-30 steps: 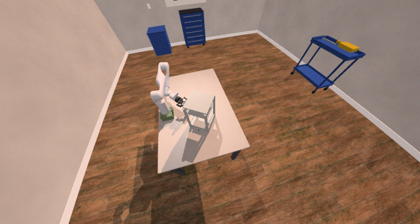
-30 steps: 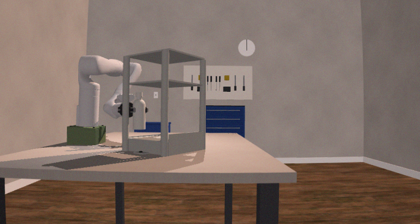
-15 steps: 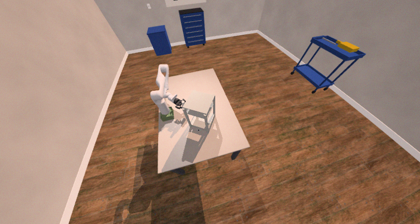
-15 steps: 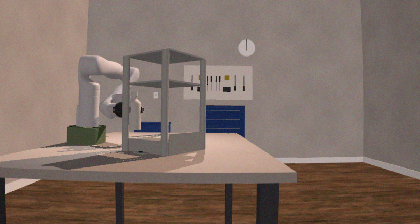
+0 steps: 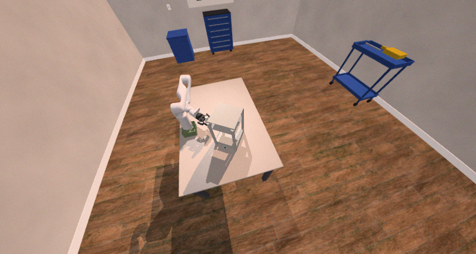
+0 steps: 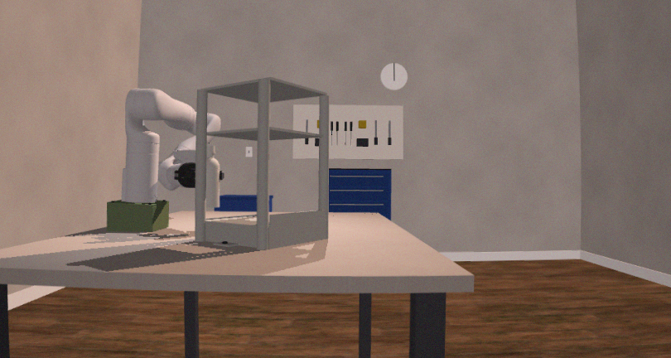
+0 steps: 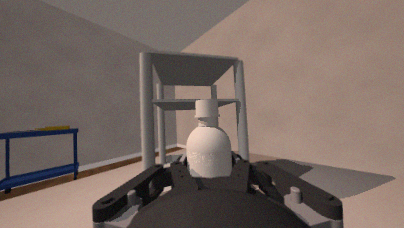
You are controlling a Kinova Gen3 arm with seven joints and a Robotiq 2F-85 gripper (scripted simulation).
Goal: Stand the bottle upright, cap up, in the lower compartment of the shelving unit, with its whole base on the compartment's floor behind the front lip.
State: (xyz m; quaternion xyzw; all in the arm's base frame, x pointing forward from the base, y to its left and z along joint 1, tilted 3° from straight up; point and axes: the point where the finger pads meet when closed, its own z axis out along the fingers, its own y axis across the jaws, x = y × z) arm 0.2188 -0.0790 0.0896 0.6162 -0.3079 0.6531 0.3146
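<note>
Right now my hand is 160 mm short of the grey shelving unit, 140 mm to the left of it and 20 mm below it. The rest, counted from my hand: white bottle: 20 mm above.
</note>
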